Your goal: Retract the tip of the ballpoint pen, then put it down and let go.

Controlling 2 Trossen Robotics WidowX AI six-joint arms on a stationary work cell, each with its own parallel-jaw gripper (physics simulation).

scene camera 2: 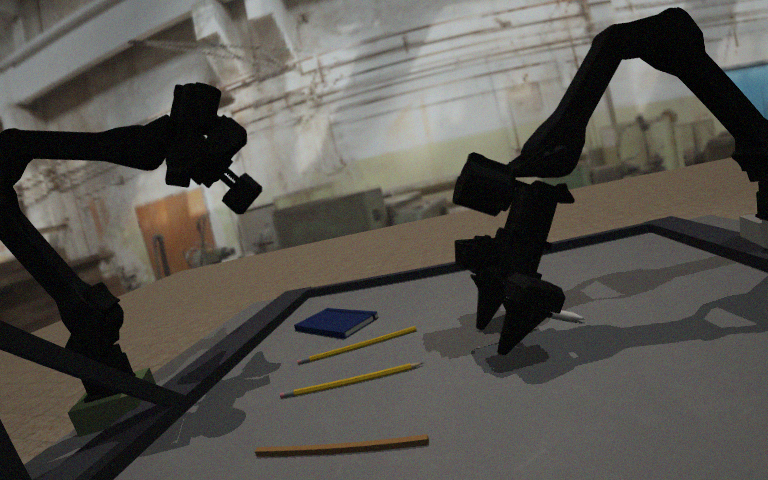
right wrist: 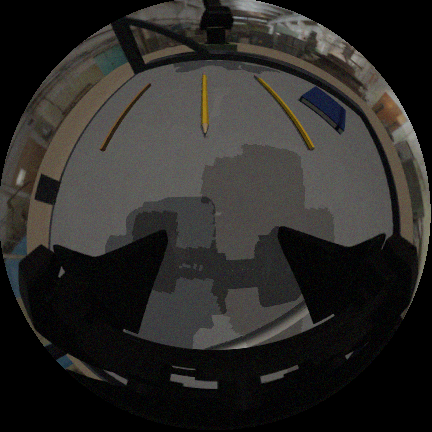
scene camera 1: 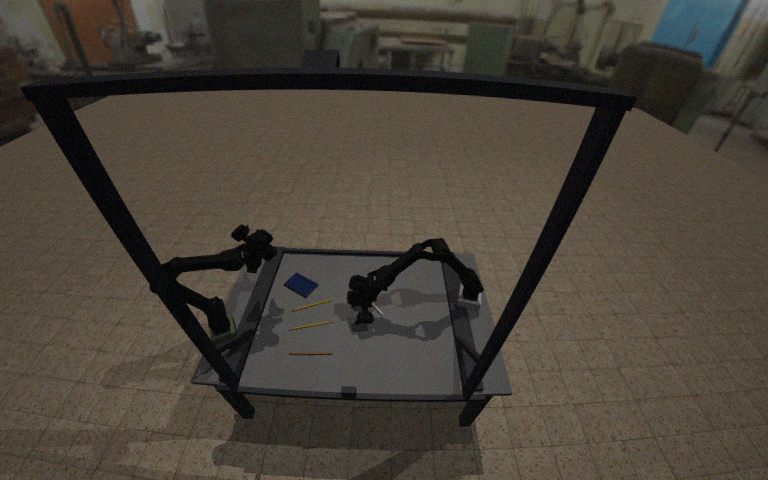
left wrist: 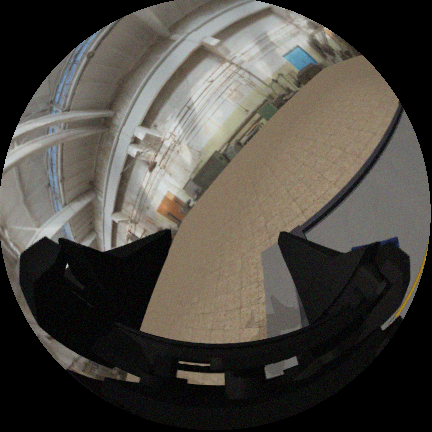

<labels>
my left gripper: open, holds nothing
a blue notebook: on the table
</labels>
